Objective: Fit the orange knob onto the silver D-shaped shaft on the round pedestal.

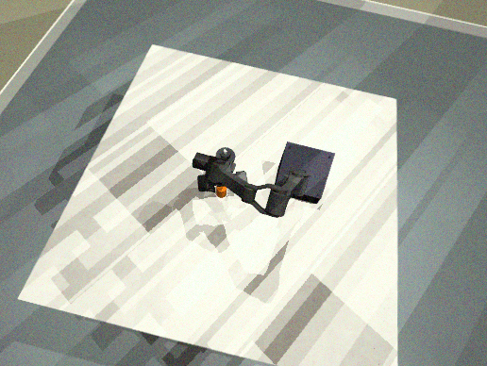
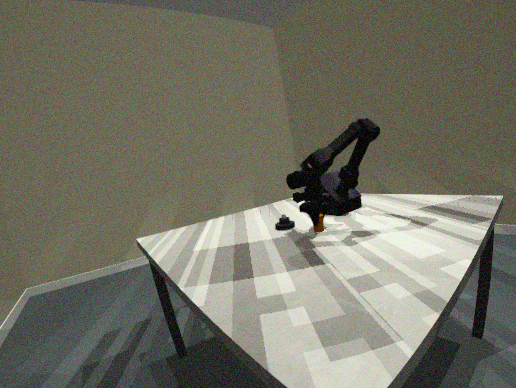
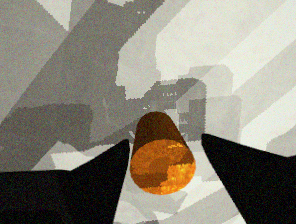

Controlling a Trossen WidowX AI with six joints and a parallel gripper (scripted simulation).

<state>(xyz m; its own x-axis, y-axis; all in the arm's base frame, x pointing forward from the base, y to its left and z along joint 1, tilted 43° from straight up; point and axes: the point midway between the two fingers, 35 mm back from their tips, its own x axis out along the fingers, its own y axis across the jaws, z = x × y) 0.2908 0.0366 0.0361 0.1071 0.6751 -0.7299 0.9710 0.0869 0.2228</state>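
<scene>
The orange knob lies 20 mm above my gripper tip and 10 mm ahead of it. Round my gripper tip: round pedestal (170 mm to the right, 10 mm ahead).
</scene>
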